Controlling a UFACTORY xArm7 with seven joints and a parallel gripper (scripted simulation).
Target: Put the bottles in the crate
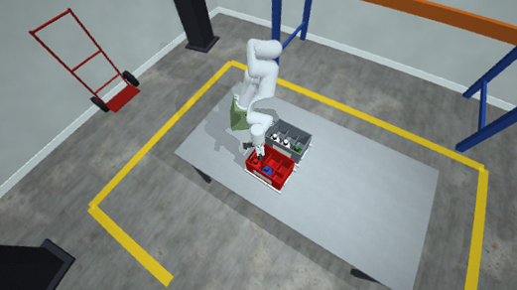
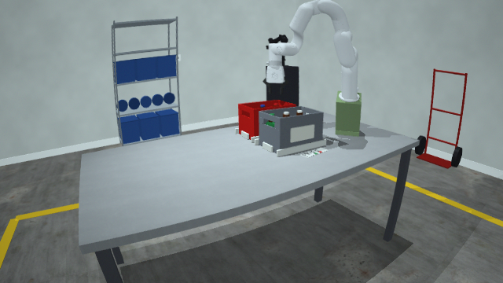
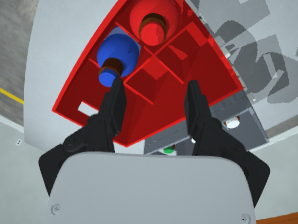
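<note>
Now: hand 15 cm above the red bottle, 2 cm to the left of it and 2 cm past it. The rest, counted from my hand: red crate (16 cm below, 7 cm ahead); then blue-capped bottle (15 cm below, 7 cm ahead, 4 cm to the right); then white-label bottle (21 cm to the left, 15 cm below, 3 cm ahead).
</note>
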